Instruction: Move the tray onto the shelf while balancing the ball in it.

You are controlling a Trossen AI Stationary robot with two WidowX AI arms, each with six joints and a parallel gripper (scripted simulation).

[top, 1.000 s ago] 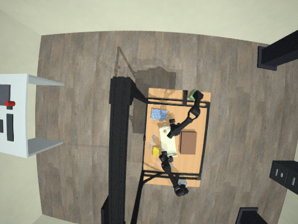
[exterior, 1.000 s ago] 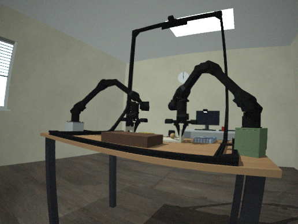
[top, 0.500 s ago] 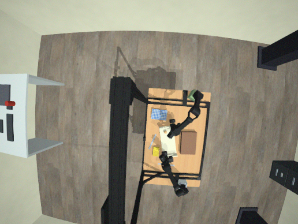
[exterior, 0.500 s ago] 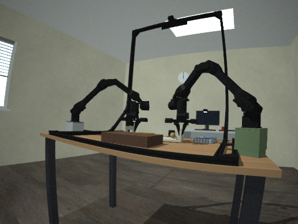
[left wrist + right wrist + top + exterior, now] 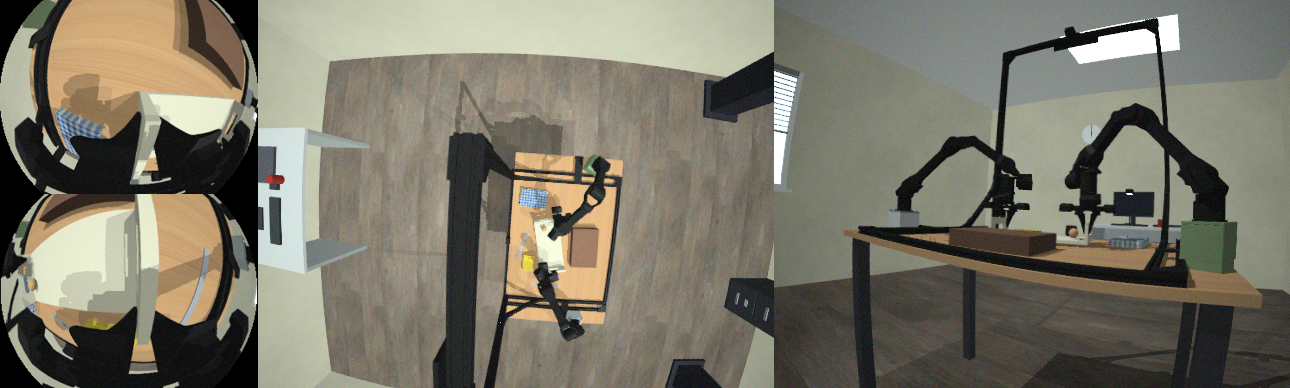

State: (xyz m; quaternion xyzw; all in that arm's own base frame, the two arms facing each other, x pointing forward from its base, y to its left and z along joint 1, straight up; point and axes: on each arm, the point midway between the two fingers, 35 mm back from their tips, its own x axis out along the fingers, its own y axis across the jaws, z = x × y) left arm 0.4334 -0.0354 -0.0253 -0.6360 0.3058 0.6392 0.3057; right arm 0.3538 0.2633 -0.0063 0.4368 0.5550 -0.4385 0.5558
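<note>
The orange ball is 70 mm behind my left hand, 80 mm to the right of it and 40 mm below it. Round my left hand: white tray: 20 mm behind, 180 mm to the right, 40 mm below; then shelf: 220 mm ahead, 180 mm to the right, 40 mm below.
</note>
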